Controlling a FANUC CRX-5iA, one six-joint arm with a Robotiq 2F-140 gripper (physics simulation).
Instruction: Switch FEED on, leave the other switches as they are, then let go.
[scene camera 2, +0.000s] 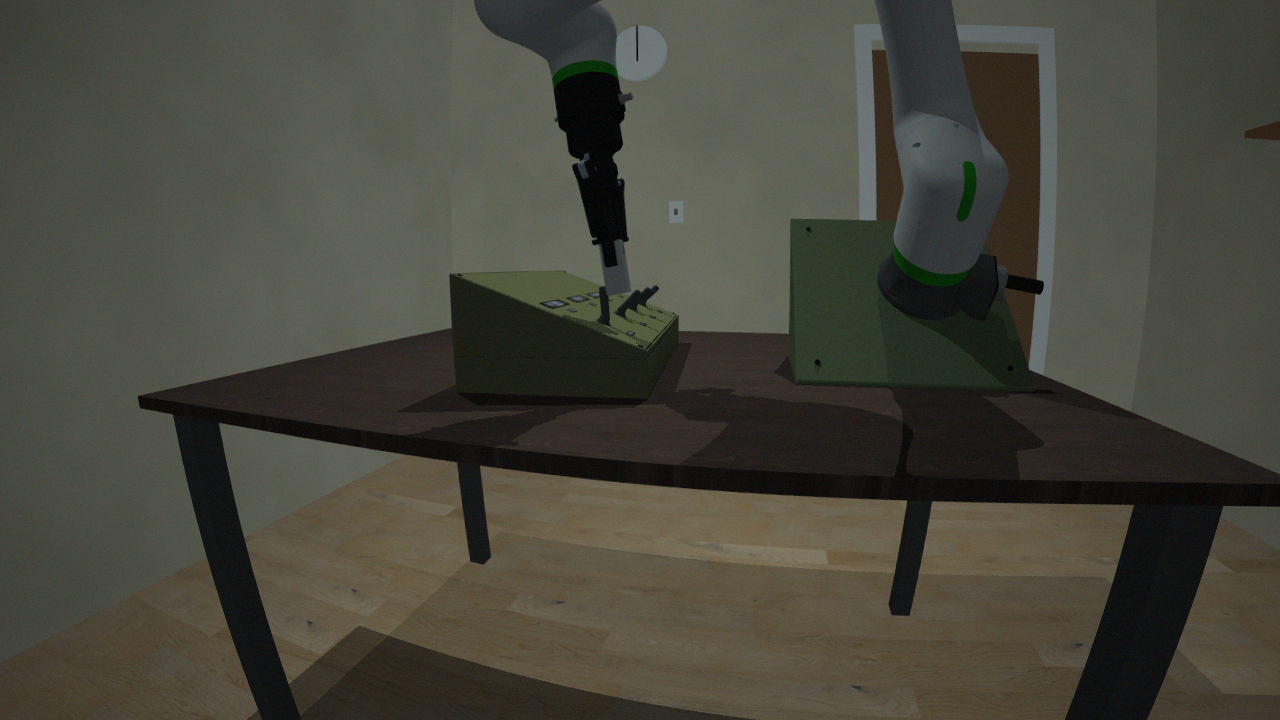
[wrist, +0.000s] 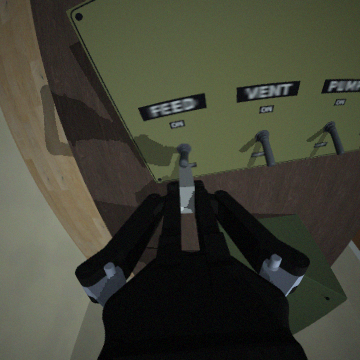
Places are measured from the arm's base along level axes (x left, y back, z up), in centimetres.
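Where they show: gripper, fingertip midpoint: (scene camera 2: 619, 293) (wrist: 184, 174); arm's base, link origin: (scene camera 2: 922, 284).
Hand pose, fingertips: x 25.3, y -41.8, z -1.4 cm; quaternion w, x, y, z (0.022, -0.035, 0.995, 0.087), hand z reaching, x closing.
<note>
Things, the pixels of their top centre, and the offset from my fingertips. Level surfaces: height alone.
- FEED lever, top centre: (wrist: 183, 164) (scene camera 2: 604, 286) dx +0.3, dy -2.1, dz +1.0 cm
- VENT lever, top centre: (wrist: 272, 156) (scene camera 2: 629, 289) dx -11.7, dy -3.6, dz +0.1 cm
- PUMP lever, top centre: (scene camera 2: 640, 286) (wrist: 344, 144) dx -23.4, dy -6.4, dz +0.1 cm
- dark table, surface height: dz -12.7 cm
The olive switch box (scene camera 2: 537, 335) (wrist: 125, 60) stands on the table, its sloped face carrying the levers. The FEED lever (scene camera 2: 604, 306) (wrist: 184, 156) stands nearly upright from the face, steeper than its neighbours, and looks foreshortened in the wrist view. The VENT lever (wrist: 267, 149) and the PUMP lever (wrist: 335, 137) lean down towards their lower labels, away from ON. My gripper (scene camera 2: 617, 290) (wrist: 184, 174) is shut and empty. Its fingertips are at the FEED lever's tip, on the lower side in the wrist view; whether they touch is hard to tell.
A green sloped box (scene camera 2: 841, 304) (wrist: 315, 295) stands on the dark table (scene camera 2: 313, 394) (wrist: 240, 195), to the right in the scene view. A grey arm section (scene camera 2: 939, 197) hangs in front of it. The switch box's corner is close to the fingers.
</note>
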